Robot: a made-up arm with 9 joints. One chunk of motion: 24 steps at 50 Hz.
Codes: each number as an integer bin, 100 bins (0 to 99) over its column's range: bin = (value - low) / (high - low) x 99, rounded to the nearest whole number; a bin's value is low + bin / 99 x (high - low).
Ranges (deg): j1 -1..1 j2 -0.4..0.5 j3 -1.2..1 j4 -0.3..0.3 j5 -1.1..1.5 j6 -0.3..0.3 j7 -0.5..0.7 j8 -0.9..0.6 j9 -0.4..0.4
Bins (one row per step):
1: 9 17 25 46 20 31 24 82 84
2: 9 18 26 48 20 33 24 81 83
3: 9 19 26 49 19 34 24 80 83
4: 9 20 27 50 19 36 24 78 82
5: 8 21 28 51 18 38 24 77 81
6: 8 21 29 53 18 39 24 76 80
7: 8 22 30 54 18 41 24 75 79
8: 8 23 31 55 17 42 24 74 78
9: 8 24 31 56 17 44 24 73 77
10: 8 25 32 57 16 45 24 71 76
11: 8 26 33 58 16 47 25 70 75
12: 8 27 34 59 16 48 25 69 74
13: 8 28 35 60 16 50 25 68 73
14: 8 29 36 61 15 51 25 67 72
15: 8 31 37 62 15 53 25 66 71
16: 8 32 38 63 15 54 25 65 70
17: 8 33 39 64 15 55 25 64 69
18: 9 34 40 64 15 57 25 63 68
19: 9 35 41 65 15 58 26 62 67
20: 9 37 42 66 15 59 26 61 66
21: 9 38 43 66 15 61 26 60 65
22: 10 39 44 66 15 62 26 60 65
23: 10 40 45 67 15 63 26 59 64
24: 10 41 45 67 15 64 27 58 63
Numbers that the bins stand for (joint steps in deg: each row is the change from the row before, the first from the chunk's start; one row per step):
1: -0.818 -0.245 -0.644 -0.021 -0.575 -0.112 -0.209 0.342 0.279
2: -0.818 -0.236 -0.622 -0.009 -0.575 -0.100 -0.209 0.327 0.271
3: -0.818 -0.227 -0.622 -0.003 -0.601 -0.094 -0.209 0.312 0.271
4: -0.818 -0.218 -0.600 0.003 -0.601 -0.082 -0.209 0.282 0.263
5: -0.838 -0.209 -0.578 0.009 -0.627 -0.070 -0.209 0.267 0.255
6: -0.838 -0.209 -0.556 0.021 -0.627 -0.064 -0.209 0.252 0.246
7: -0.838 -0.200 -0.533 0.027 -0.627 -0.052 -0.209 0.236 0.238
8: -0.838 -0.191 -0.511 0.033 -0.654 -0.045 -0.209 0.221 0.230
9: -0.838 -0.182 -0.511 0.039 -0.654 -0.033 -0.209 0.206 0.222
10: -0.838 -0.173 -0.489 0.045 -0.680 -0.027 -0.209 0.176 0.214
11: -0.838 -0.164 -0.467 0.052 -0.680 -0.015 -0.197 0.161 0.206
12: -0.838 -0.155 -0.444 0.058 -0.680 -0.009 -0.197 0.145 0.198
13: -0.838 -0.145 -0.422 0.064 -0.680 0.003 -0.197 0.130 0.190
14: -0.838 -0.136 -0.400 0.070 -0.706 0.009 -0.197 0.115 0.182
15: -0.838 -0.118 -0.378 0.076 -0.706 0.021 -0.197 0.100 0.174
16: -0.838 -0.109 -0.356 0.082 -0.706 0.027 -0.197 0.085 0.166
17: -0.838 -0.100 -0.333 0.088 -0.706 0.033 -0.197 0.070 0.158
18: -0.818 -0.091 -0.311 0.088 -0.706 0.045 -0.197 0.055 0.149
19: -0.818 -0.082 -0.289 0.094 -0.706 0.052 -0.185 0.039 0.141
20: -0.818 -0.064 -0.267 0.100 -0.706 0.058 -0.185 0.024 0.133
21: -0.818 -0.055 -0.244 0.100 -0.706 0.070 -0.185 0.009 0.125
22: -0.798 -0.045 -0.222 0.100 -0.706 0.076 -0.185 0.009 0.125
23: -0.798 -0.036 -0.200 0.106 -0.706 0.082 -0.185 -0.006 0.117
24: -0.798 -0.027 -0.200 0.106 -0.706 0.088 -0.173 -0.021 0.109

